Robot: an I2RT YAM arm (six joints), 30 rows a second.
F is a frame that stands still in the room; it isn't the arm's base.
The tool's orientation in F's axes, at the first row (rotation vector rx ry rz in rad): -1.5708 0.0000 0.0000
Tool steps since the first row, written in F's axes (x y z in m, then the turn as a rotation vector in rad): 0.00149 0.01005 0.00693 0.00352 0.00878 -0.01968; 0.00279 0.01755 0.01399 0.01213 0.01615 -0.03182; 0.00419 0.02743 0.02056 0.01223 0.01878 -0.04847; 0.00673 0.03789 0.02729 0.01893 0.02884 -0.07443; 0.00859 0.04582 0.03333 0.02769 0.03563 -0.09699; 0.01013 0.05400 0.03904 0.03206 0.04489 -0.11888
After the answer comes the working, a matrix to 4 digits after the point.
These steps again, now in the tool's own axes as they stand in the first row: 0.00149 -0.00693 0.01005 0.00352 0.01968 0.00878; 0.00279 -0.01399 0.01755 0.01213 0.03182 0.01615; 0.00419 -0.02056 0.02743 0.01223 0.04847 0.01878; 0.00673 -0.02729 0.03789 0.01893 0.07443 0.02884; 0.00859 -0.03333 0.04582 0.02769 0.09699 0.03563; 0.01013 -0.03904 0.05400 0.03206 0.11888 0.04489
The tool's axes in the first row as the columns of a matrix, in F's axes (rounded; the answer above uses it unrounded):
1.0000 0.0000 0.0000
0.0000 0.0000 1.0000
0.0000 -1.0000 0.0000

